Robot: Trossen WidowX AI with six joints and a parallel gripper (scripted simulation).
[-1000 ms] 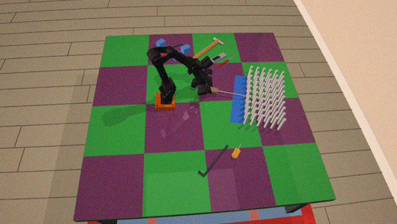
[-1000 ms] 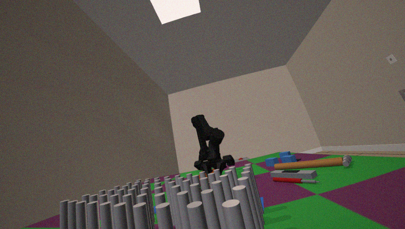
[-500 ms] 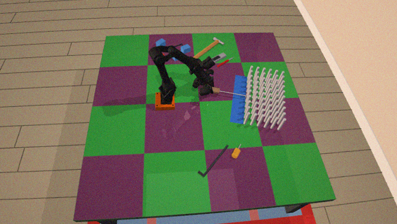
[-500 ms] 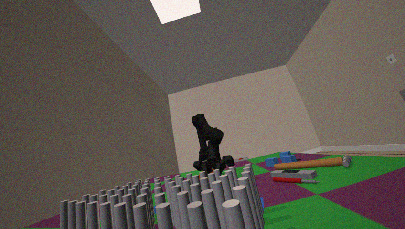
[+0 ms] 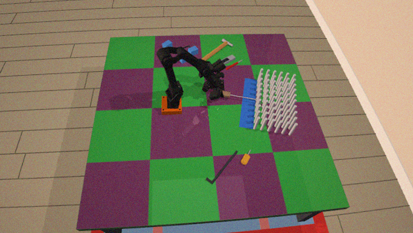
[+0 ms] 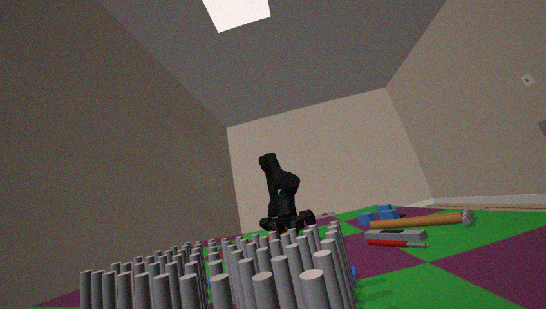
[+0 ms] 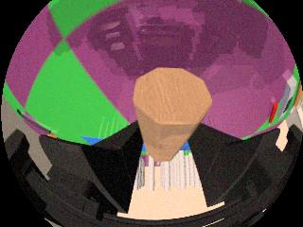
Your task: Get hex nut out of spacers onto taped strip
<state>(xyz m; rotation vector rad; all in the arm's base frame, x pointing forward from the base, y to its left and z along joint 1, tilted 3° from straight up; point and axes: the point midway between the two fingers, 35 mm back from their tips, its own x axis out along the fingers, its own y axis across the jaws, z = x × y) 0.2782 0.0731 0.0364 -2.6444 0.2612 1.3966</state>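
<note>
Right now my gripper tip is 16 cm short of the blue taped strip, 3 cm to the left of it and 3 cm above it. The rest, counted from my gripper tip: grey block: 30 cm to the left, 3 cm ahead, 1 cm below; hex nut: 32 cm ahead, 7 cm to the right, 2 cm below; red screwdriver: 29 cm to the left, 12 cm ahead, 2 cm below.
</note>
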